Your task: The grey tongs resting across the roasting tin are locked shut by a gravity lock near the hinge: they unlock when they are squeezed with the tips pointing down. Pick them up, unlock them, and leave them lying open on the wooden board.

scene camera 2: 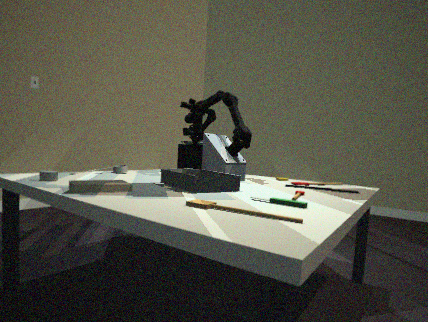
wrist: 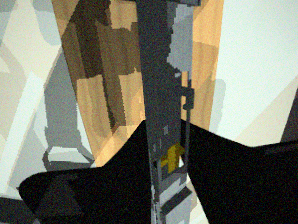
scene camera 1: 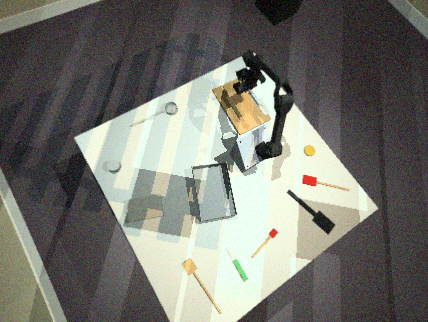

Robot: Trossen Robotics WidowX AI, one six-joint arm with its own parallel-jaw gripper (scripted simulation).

Note:
I see my gripper (wrist: 159,123), a pale slab (scene camera 1: 147,207), a wooden board (scene camera 1: 241,110) and a roasting tin (scene camera 1: 215,197).
The pale slab also shows in scene camera 2 (scene camera 2: 98,186). The wooden board is seen too in the wrist view (wrist: 102,53). The roasting tin shows as well in scene camera 2 (scene camera 2: 193,180). The wrist view misses the pale slab: it is out of frame.

